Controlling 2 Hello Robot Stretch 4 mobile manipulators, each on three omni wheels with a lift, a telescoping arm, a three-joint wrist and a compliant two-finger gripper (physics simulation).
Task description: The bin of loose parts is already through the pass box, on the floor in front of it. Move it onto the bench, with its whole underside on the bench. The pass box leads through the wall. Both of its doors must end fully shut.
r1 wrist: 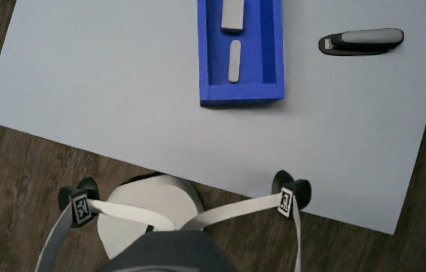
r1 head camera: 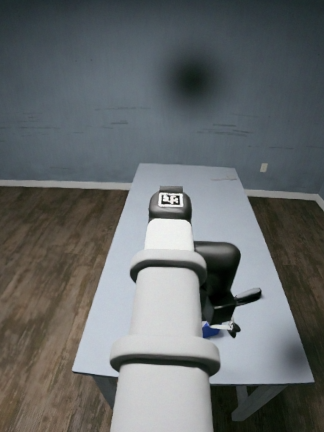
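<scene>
The blue bin sits on the bench with pale loose parts in it. In the wrist view its near end shows flat on the top, inside the bench edge; its far end is cut off. In the head view the arm hides most of it. The r1 gripper is open and empty, above the bench edge and apart from the bin's near end. In the head view one fingertip shows just right of the bin. The r2 gripper, the pass box and its doors do not show.
A black and grey stapler lies on the bench to the right of the bin. A pale rounded body shows below the bench edge, behind the fingers. A blue wall stands beyond the bench's far end.
</scene>
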